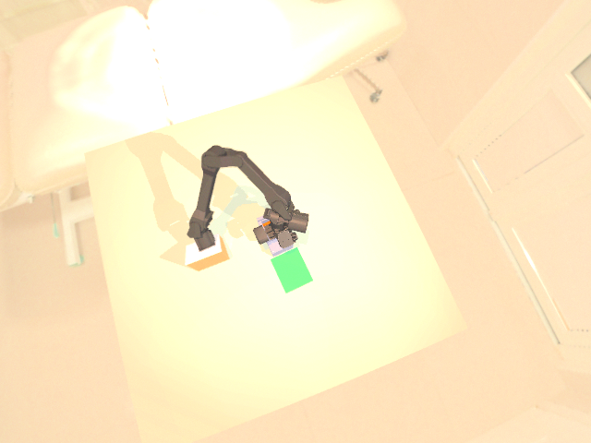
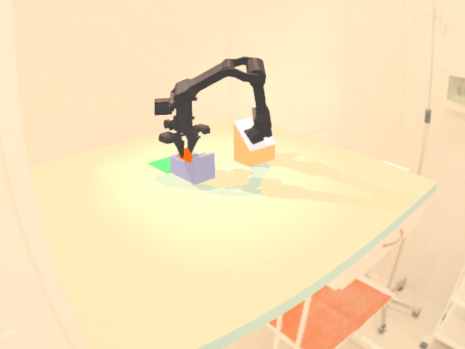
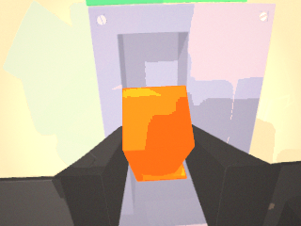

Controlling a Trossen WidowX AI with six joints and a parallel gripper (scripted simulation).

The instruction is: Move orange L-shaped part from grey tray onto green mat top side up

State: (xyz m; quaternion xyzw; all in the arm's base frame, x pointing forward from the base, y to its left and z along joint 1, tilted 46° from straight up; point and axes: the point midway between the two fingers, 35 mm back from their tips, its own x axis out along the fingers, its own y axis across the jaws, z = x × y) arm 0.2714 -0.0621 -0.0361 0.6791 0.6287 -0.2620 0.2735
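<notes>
Now: the green mat 20 mm behind my gripper tip, 140 mm to the right of it and 80 mm below it. From my gripper tip the other things lie so: orange L-shaped part: 10 mm behind, 40 mm to the left, 30 mm below.
</notes>
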